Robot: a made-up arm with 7 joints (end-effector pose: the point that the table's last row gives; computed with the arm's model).
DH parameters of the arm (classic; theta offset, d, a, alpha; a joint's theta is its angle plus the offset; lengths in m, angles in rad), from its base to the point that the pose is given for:
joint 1: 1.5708 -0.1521 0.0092 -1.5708
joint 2: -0.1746 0 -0.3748 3.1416
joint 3: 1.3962 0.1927 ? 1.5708
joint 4: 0 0.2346 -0.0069 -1.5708
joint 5: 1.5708 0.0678 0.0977 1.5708
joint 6: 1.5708 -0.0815 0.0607 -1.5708
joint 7: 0 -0.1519 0.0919 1.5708
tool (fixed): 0 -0.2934 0 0
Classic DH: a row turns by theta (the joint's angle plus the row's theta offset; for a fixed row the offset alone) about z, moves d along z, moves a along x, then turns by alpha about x.
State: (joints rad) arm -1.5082 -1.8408 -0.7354 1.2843 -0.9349 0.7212 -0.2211
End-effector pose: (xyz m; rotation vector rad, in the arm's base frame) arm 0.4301 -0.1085 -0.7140 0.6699 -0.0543 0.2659
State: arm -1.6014 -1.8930 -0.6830 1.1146 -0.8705 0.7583 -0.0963
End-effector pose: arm 0.4433 -0.1804 -0.6851 0.6215 -0.1553 0.1209
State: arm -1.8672 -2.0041 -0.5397 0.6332 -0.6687 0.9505 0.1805
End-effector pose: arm 0.4265 -0.3899 -0.5803 0.4498 -0.5238 -0.2534
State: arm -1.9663 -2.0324 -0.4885 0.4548 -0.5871 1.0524 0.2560
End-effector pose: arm 0.3903 -0.4736 -0.5322 0.3327 -0.6741 -0.3822
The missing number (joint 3, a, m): 0.0347
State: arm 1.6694 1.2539 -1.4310 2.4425 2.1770 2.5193 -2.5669
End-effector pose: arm 0.1326 0.1503 0.1449 -1.1290 1.2755 -1.2780
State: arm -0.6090 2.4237 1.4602 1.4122 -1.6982 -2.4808 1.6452
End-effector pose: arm 0.1431 0.0910 0.0019 -1.3097 0.0357 -2.0812
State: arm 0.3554 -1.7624 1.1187 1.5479 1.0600 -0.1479 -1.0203
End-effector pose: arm -0.1429 -0.0286 -0.0835 -2.2423 -2.0889 -0.6080
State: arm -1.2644 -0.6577 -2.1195 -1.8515 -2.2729 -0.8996 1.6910
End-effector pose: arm -0.3402 -0.2834 -0.5798 -1.2944 -1.8773 -1.4307
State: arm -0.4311 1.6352 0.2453 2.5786 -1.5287 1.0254 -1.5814
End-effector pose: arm -0.1992 0.0446 -0.0391 0.8087 1.4224 -0.5820
